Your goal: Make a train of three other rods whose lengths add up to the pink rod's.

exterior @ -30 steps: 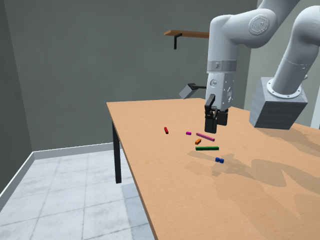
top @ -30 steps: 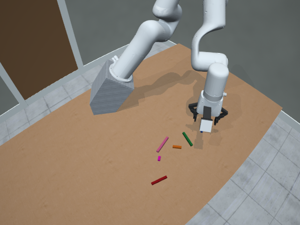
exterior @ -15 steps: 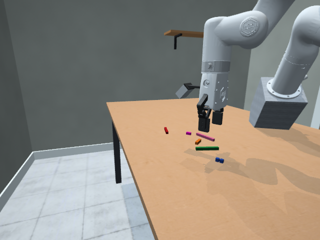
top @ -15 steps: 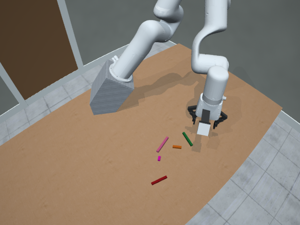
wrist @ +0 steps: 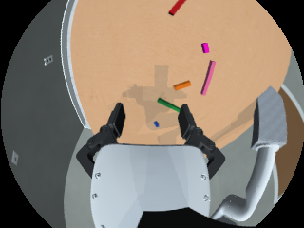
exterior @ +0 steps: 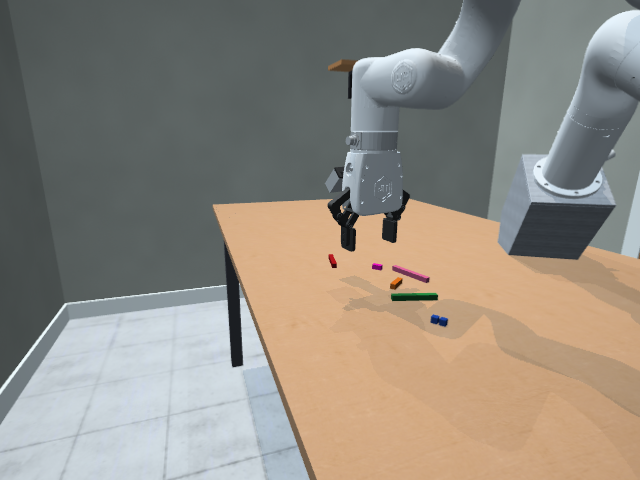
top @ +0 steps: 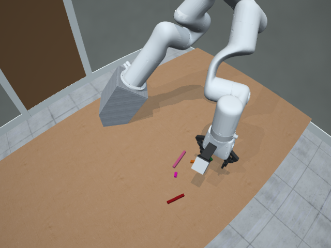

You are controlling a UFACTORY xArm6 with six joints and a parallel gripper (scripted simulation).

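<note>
Right now the red rod is 18 cm to the right of my hand and 10 cm below it. Round my hand: pink rod: 12 cm behind, 6 cm to the right, 10 cm below; green rod: 7 cm behind, 5 cm to the left, 10 cm below; orange rod: 7 cm behind, 2 cm to the right, 10 cm below.
</note>
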